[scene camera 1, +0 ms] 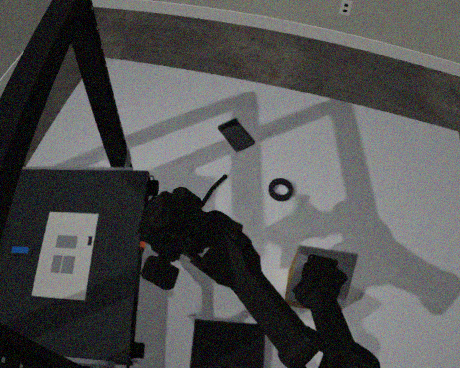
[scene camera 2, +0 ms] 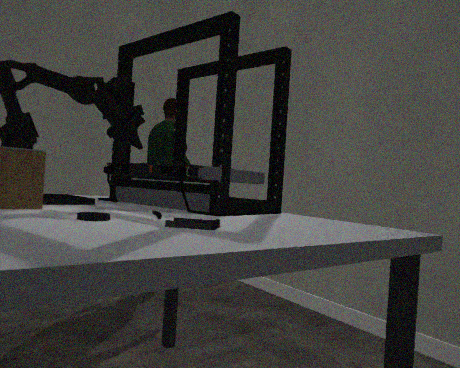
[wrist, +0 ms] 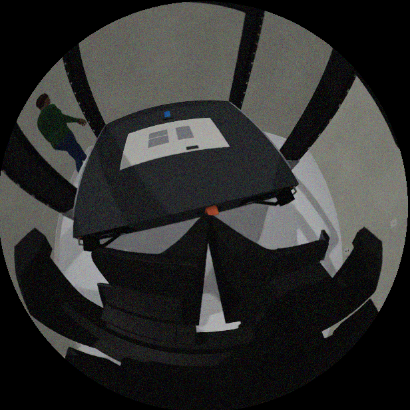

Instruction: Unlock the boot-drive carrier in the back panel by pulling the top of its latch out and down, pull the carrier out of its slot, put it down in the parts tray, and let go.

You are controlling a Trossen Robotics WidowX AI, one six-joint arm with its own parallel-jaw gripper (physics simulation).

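Frame: origin at the arm's base, x right, y back, z down, level; metres.
Seen in the pictures: gripper, fingertip midpoint: (scene camera 2: 141,148); arm's base, link origin: (scene camera 1: 319,270) (scene camera 2: 18,162).
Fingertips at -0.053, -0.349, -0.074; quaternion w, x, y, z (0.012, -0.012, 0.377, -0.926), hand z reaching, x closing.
Offsets run from my fingertips to a thing's top centre, as dx, dy, dz. "spot": to the spot under its first point.
The dark server chassis @[spot: +0.095, -0.120, +0.045] (scene camera 1: 115,200) (scene camera 2: 205,173) (wrist: 190,185) lies in the rack with its back panel toward the arm. The orange latch @[+0.012, -0.028, +0.050] (scene camera 1: 142,245) (scene camera 2: 151,169) (wrist: 212,210) shows at the panel's top edge; the carrier's body cannot be made out. My gripper (scene camera 2: 139,146) (wrist: 206,219) is shut and empty, its fingertips together and pointing down. In the wrist view the tips appear just below the latch; in scene camera 2 they appear a little above it. Contact cannot be told. The black parts tray @[-0.175, +0.204, +0.169] (scene camera 1: 227,345) (scene camera 2: 69,199) lies on the table beside the chassis.
Black rack posts @[+0.216, -0.162, -0.412] (scene camera 1: 102,95) (scene camera 2: 225,110) (wrist: 247,50) rise around the chassis. A black ring @[+0.308, +0.235, +0.176] (scene camera 1: 271,190) (scene camera 2: 93,216), a short black rod @[+0.263, +0.065, +0.178] (scene camera 1: 215,187) (scene camera 2: 157,214) and a small dark box @[+0.459, +0.079, +0.172] (scene camera 1: 236,135) (scene camera 2: 192,223) lie on the table. A person (scene camera 2: 162,142) (wrist: 55,125) stands behind.
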